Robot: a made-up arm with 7 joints. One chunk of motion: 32 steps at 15 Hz.
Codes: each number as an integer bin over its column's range. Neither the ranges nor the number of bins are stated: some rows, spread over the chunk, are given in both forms.
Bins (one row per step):
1: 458 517 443 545 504 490 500
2: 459 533 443 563 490 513 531
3: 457 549 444 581 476 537 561
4: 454 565 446 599 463 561 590
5: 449 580 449 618 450 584 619
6: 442 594 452 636 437 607 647
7: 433 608 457 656 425 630 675
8: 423 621 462 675 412 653 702
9: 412 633 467 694 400 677 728
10: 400 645 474 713 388 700 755
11: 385 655 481 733 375 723 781
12: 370 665 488 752 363 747 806
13: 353 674 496 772 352 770 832
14: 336 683 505 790 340 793 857
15: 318 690 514 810 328 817 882
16: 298 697 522 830 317 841 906
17: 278 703 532 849 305 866 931
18: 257 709 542 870 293 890 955
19: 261 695 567 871 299 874 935
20: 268 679 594 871 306 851 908
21: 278 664 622 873 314 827 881
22: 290 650 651 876 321 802 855
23: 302 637 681 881 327 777 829
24: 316 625 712 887 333 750 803
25: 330 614 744 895 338 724 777
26: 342 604 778 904 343 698 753
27: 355 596 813 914 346 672 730
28: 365 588 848 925 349 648 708
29: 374 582 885 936 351 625 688
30: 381 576 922 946 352 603 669
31: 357 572 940 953 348 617 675
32: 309 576 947 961 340 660 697
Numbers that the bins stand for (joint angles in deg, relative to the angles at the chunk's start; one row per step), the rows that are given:
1: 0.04 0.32 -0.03 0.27 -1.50 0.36 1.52
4: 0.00 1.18 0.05 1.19 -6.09 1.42 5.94
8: -0.34 2.19 0.49 2.49 -11.81 2.80 11.43
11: -0.76 2.80 1.00 3.47 -15.96 3.86 15.31
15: -1.50 3.43 1.89 4.78 -21.23 5.27 20.26
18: -2.17 3.77 2.65 5.80 -25.15 6.36 23.84
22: -1.81 2.71 5.59 5.91 -22.01 5.04 18.94
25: -1.37 2.06 8.11 6.23 -20.11 3.87 15.11
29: -0.88 1.49 11.92 6.93 -18.65 2.38 10.75
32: -1.60 1.38 13.59 7.35 -19.88 2.91 11.19
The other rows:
2: 0.05 0.60 -0.03 0.58 -3.07 0.70 3.05
3: 0.03 0.89 0.00 0.89 -4.63 1.06 4.52
5: -0.06 1.45 0.14 1.52 -7.55 1.77 7.36
6: -0.13 1.70 0.22 1.82 -9.01 2.11 8.73
7: -0.23 1.95 0.35 2.16 -10.35 2.46 10.11
9: -0.46 2.41 0.62 2.81 -13.16 3.17 12.71
10: -0.60 2.62 0.81 3.13 -14.50 3.51 14.03
12: -0.93 2.98 1.19 3.80 -17.30 4.22 16.53
13: -1.11 3.14 1.41 4.14 -18.54 4.56 17.81
14: -1.30 3.31 1.65 4.44 -19.88 4.91 19.04
16: -1.72 3.56 2.11 5.12 -22.46 5.63 21.44
17: -1.94 3.67 2.38 5.45 -23.81 6.00 22.66
19: -2.13 3.52 3.32 5.82 -24.48 6.12 22.86
20: -2.05 3.23 4.05 5.82 -23.69 5.78 21.54
21: -1.94 2.96 4.81 5.86 -22.80 5.42 20.21
23: -1.67 2.48 6.41 5.99 -21.34 4.67 17.66
24: -1.52 2.26 7.24 6.09 -20.67 4.26 16.39
26: -1.23 1.88 9.03 6.38 -19.55 3.48 13.93
27: -1.09 1.74 9.97 6.55 -19.21 3.09 12.81
28: -0.98 1.59 10.92 6.74 -18.87 2.73 11.73
30: -0.80 1.38 12.92 7.10 -18.54 2.05 9.81
31: -1.07 1.31 13.41 7.22 -18.98 2.26 10.11

